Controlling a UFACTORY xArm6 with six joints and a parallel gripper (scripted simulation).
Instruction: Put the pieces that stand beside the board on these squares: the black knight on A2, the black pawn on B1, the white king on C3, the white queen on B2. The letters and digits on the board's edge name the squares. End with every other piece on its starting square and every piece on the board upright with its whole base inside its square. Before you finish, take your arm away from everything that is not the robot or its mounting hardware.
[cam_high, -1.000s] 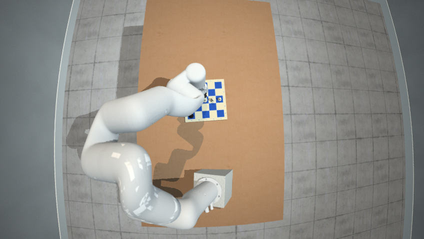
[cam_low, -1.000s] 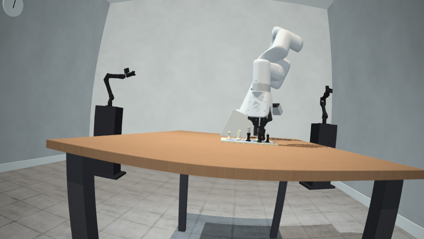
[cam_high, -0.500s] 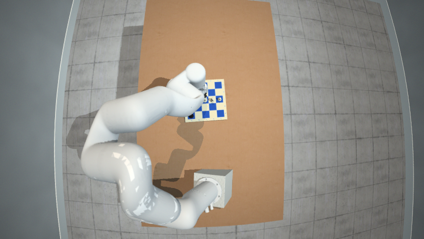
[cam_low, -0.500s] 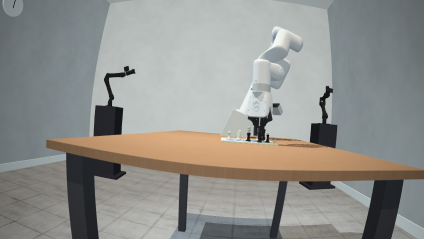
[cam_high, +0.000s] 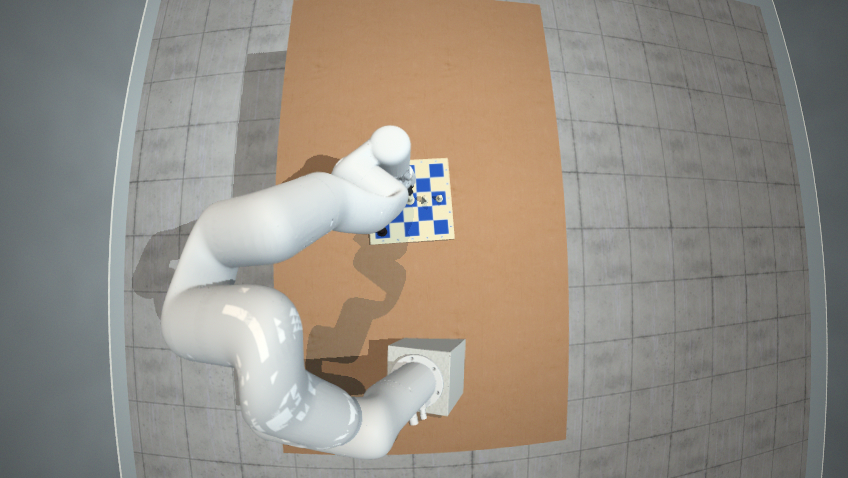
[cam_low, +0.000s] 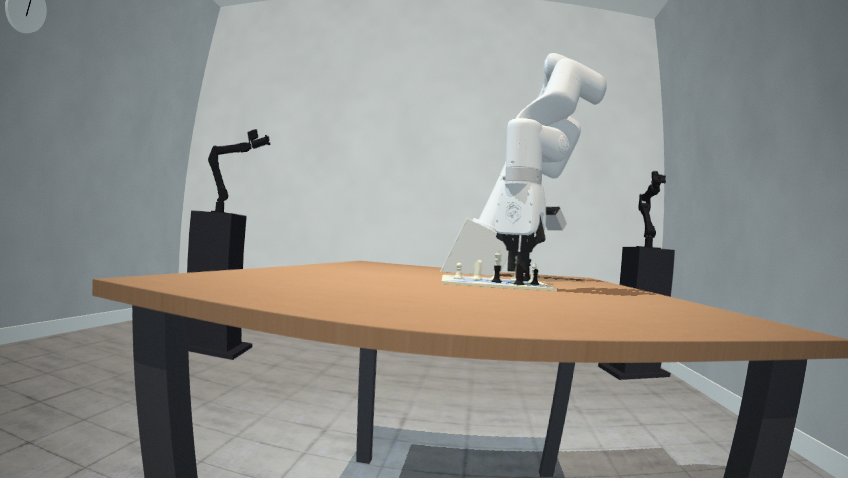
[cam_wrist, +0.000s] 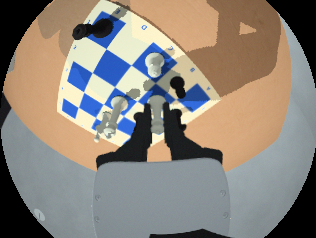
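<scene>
The white piece is 40 mm behind my hand, 40 mm to the right of it and 10 mm below it. From my hand the other things lie so: black chess piece 110 mm behind, 50 mm to the left, 20 mm below; pale piece 50 mm behind, 70 mm to the right, 30 mm below; chessboard 40 mm behind, 40 mm to the right, 50 mm below.
</scene>
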